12 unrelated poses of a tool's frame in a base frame.
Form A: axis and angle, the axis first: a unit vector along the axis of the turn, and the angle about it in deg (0 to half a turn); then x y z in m.
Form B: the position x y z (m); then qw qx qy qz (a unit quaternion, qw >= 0). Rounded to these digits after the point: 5 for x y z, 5 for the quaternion.
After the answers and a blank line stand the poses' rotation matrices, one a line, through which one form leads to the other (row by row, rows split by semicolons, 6 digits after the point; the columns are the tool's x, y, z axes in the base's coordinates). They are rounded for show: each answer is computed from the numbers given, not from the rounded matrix.
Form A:
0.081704 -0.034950 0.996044 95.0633 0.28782 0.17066 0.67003
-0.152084 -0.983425 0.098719 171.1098 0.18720 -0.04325 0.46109
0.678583 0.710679 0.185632 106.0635 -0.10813 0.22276 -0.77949
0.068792 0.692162 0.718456 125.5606 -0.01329 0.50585 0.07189
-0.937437 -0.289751 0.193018 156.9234 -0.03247 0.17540 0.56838
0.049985 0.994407 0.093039 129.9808 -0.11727 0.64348 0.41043
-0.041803 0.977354 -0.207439 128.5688 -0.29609 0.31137 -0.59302
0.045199 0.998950 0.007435 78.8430 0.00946 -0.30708 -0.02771
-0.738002 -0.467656 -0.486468 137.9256 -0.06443 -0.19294 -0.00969
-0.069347 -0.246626 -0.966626 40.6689 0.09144 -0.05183 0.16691
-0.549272 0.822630 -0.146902 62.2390 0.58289 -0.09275 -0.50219
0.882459 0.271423 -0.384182 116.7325 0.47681 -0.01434 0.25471
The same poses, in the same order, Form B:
0.28782 0.17066 0.67003 0.67518 0.06027 -0.02578 0.73473
0.18720 -0.04325 0.46109 0.07750 -0.15163 -0.98047 0.09842
-0.10813 0.22276 -0.77949 0.60137 0.54217 0.56781 0.14831
-0.01329 0.50585 0.07189 0.45740 0.06117 0.61551 0.63889
-0.03247 0.17540 0.56838 0.20002 -0.91849 -0.28390 0.18912
-0.11727 0.64348 0.41043 0.42277 0.04530 0.90117 0.08432
-0.29609 0.31137 -0.59302 0.43390 -0.03766 0.88056 -0.18689
0.00946 -0.30708 -0.02771 0.77250 0.02870 0.63435 0.00472
-0.06443 -0.19294 -0.00969 0.35897 -0.68881 -0.43649 -0.45404
0.09144 -0.05183 0.16691 0.93768 -0.02410 -0.08570 -0.33590
0.58289 -0.09275 -0.50219 0.85609 -0.28388 0.42516 -0.07592
0.47681 -0.01434 0.25471 0.52449 0.75134 0.23109 -0.32710

-0.080992 -0.995264 0.053749; 0.989049 -0.086927 -0.119269; 0.123377 0.043501 0.991406
-0.942005 0.282074 -0.181827; 0.312586 0.934645 -0.169496; 0.122133 -0.216502 -0.968613
0.311188 0.437312 0.843754; 0.794081 0.368116 -0.483660; -0.522109 0.820517 -0.232708
-0.574079 -0.509158 0.641242; 0.659771 0.176145 0.730531; -0.484907 0.842455 0.234807
0.767276 0.445856 -0.460977; 0.597168 -0.758788 0.260060; -0.233835 -0.474818 -0.848451
-0.638427 0.010351 0.769613; 0.152935 0.981678 0.113663; -0.754335 0.190266 -0.628313
-0.620617 0.095860 0.778232; -0.228517 0.927304 -0.296457; -0.750076 -0.361826 -0.553595
0.195146 0.029120 0.980342; 0.043709 0.998308 -0.038355; -0.979800 0.050335 0.193543
0.206649 0.927293 0.312128; 0.275333 -0.361236 0.890898; 0.938876 -0.098164 -0.329964
0.759650 0.634068 -0.144534; -0.625807 0.773178 0.102768; 0.176912 0.012383 0.984149
0.626957 -0.111391 0.771049; -0.371377 0.827299 0.421492; -0.684838 -0.550608 0.477313
0.679203 0.690381 -0.249115; 0.004143 -0.343016 -0.939320; -0.733939 0.636957 -0.235838

